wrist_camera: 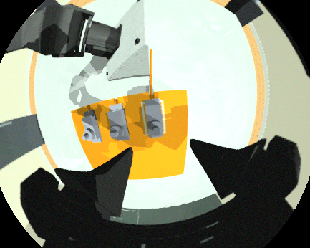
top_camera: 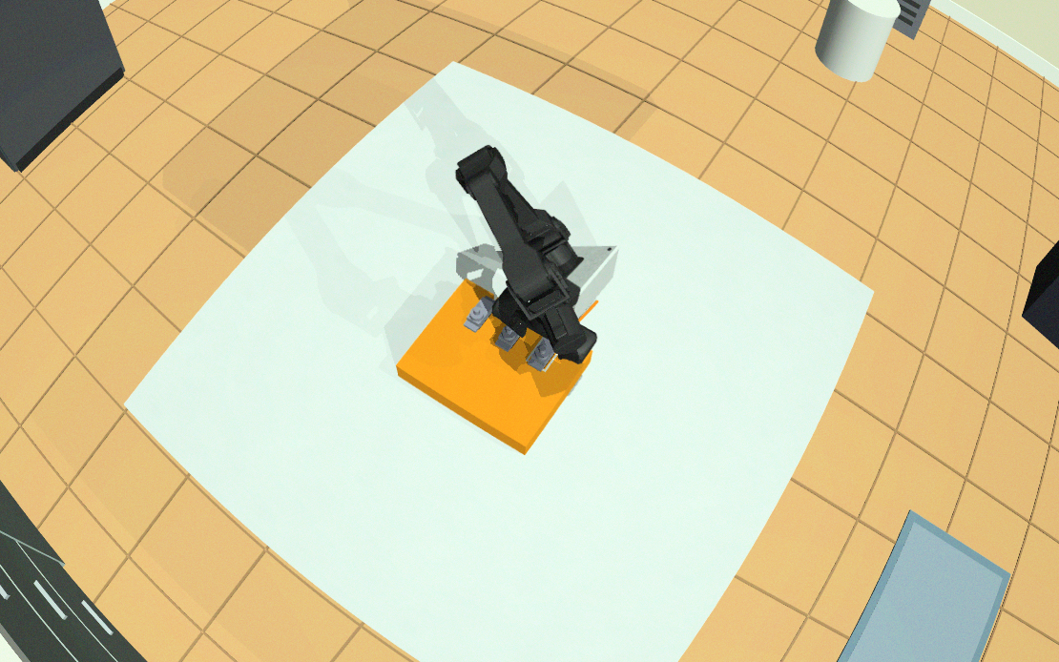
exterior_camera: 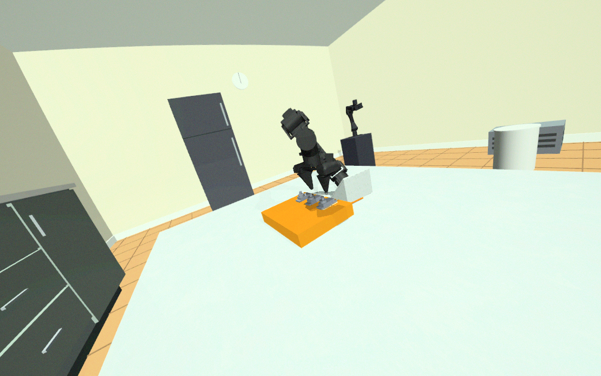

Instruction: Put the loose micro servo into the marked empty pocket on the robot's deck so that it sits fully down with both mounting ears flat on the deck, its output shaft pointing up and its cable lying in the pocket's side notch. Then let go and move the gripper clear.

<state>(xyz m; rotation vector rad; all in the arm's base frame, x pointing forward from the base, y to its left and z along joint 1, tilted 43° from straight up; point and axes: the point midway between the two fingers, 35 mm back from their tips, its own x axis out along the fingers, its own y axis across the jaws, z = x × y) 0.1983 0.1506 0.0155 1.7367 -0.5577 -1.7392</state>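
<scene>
Right now the orange deck is 9 cm below my gripper tip, 9 cm ahead of it and 7 cm to the right of it.
</scene>
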